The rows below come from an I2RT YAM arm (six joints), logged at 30 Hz.
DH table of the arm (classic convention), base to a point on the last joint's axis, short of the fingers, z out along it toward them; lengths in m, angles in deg. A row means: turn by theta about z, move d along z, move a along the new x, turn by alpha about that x. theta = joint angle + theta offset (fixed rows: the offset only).
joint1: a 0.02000  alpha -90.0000  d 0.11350  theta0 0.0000
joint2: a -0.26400  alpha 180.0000  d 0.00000  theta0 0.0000
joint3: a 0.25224  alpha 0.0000  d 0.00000  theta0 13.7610
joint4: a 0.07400  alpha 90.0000  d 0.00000  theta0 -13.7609
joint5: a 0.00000  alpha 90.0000  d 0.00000  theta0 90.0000
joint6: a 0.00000  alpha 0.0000  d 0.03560  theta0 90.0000
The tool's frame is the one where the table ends.
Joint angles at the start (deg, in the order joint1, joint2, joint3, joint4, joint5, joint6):
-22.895 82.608 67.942 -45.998 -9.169 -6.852
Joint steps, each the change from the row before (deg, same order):
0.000 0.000 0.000 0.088 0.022 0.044
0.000 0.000 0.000 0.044 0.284 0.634
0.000 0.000 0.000 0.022 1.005 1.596
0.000 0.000 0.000 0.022 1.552 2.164
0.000 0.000 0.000 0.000 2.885 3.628
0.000 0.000 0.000 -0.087 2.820 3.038
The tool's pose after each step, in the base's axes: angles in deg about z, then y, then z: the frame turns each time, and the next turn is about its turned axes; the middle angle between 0 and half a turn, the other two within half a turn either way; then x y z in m. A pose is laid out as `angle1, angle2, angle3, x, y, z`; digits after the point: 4 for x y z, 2 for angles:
-4.75, 149.31, 8.93, 0.2711, -0.1083, 0.2763
-5.31, 149.34, 9.08, 0.2711, -0.1085, 0.2763
-7.23, 149.57, 9.01, 0.2709, -0.1091, 0.2762
-10.25, 149.88, 8.57, 0.2706, -0.1100, 0.2761
-15.98, 150.31, 7.23, 0.2700, -0.1117, 0.2760
-21.67, 150.57, 5.32, 0.2692, -0.1133, 0.2759

